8 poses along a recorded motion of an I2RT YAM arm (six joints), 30 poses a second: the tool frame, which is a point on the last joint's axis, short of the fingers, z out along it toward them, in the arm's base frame.
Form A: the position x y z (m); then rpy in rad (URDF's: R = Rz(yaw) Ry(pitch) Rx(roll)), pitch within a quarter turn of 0, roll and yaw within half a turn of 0.
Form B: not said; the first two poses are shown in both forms.
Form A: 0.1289 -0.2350 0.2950 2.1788 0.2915 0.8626
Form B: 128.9 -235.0 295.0 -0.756 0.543 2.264
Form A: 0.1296 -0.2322 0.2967 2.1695 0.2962 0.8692
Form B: 129.6 -232.2 296.7 -0.759 0.552 2.257
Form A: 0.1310 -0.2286 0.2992 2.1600 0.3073 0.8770
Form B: 131.0 -228.6 299.2 -0.767 0.561 2.246
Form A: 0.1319 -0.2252 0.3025 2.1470 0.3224 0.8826
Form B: 131.9 -225.2 302.5 -0.775 0.568 2.231
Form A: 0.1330 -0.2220 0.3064 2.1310 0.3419 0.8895
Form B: 133.0 -222.0 306.4 -0.784 0.577 2.211
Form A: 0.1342 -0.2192 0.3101 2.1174 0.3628 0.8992
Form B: 134.2 -219.2 310.1 -0.797 0.587 2.194
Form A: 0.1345 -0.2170 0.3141 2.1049 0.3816 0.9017
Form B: 134.5 -217.0 314.1 -0.805 0.591 2.176
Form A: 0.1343 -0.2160 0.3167 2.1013 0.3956 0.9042
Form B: 134.3 -216.0 316.7 -0.813 0.591 2.168
